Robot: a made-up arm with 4 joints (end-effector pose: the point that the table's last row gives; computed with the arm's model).
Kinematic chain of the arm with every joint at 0, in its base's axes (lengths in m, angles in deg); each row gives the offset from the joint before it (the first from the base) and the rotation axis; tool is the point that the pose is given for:
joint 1: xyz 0 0 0.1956 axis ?
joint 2: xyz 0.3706 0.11 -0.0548 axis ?
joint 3: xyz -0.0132 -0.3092 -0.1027 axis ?
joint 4: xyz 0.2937 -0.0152 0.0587 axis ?
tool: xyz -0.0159 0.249 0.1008
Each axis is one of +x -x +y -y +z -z.
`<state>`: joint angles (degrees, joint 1 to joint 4).
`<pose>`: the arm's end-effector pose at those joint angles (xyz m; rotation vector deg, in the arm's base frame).
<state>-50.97 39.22 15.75 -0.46</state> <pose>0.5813 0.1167 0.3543 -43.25 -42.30 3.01</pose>
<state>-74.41 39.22 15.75 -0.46</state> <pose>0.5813 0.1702 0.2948 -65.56 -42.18 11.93</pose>
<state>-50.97 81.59 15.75 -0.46</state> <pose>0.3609 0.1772 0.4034 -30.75 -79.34 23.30</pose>
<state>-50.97 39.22 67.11 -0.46</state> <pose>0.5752 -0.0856 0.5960 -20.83 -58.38 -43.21</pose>
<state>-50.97 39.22 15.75 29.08</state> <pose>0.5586 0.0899 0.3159 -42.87 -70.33 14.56</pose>
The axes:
joint 1: +x
joint 2: -y
joint 3: -z
joint 4: -y

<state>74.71 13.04 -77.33 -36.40</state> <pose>0.1978 0.0940 0.3612 31.89 -27.21 68.07</pose>
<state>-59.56 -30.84 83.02 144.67</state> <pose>0.5150 -0.4690 0.4040 -137.75 -98.72 51.20</pose>
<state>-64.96 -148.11 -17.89 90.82</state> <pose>0.2543 -0.0148 0.0975 -43.12 43.98 -39.12</pose>
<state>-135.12 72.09 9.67 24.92</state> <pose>0.4117 0.1504 0.0566 -91.62 -54.65 101.28</pose>
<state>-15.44 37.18 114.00 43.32</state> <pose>0.4501 -0.4636 0.3533 -14.51 -66.67 -113.12</pose>
